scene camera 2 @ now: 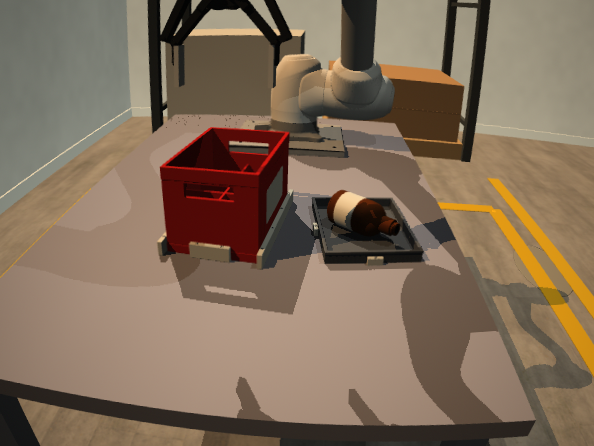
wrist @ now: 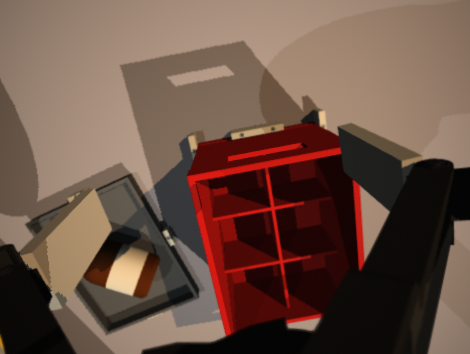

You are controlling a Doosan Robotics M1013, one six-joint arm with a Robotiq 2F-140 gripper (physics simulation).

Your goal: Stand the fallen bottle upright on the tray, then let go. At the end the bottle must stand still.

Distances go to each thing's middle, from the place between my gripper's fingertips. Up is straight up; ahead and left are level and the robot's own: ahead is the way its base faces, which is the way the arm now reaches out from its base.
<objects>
The brown bottle [scene camera 2: 366, 217] lies 160 mm behind my hand, 260 mm to the left of it and 290 mm below it. Also, from my hand: shallow tray [scene camera 2: 339, 245] (160 mm behind, 270 mm to the left, 320 mm below).
</objects>
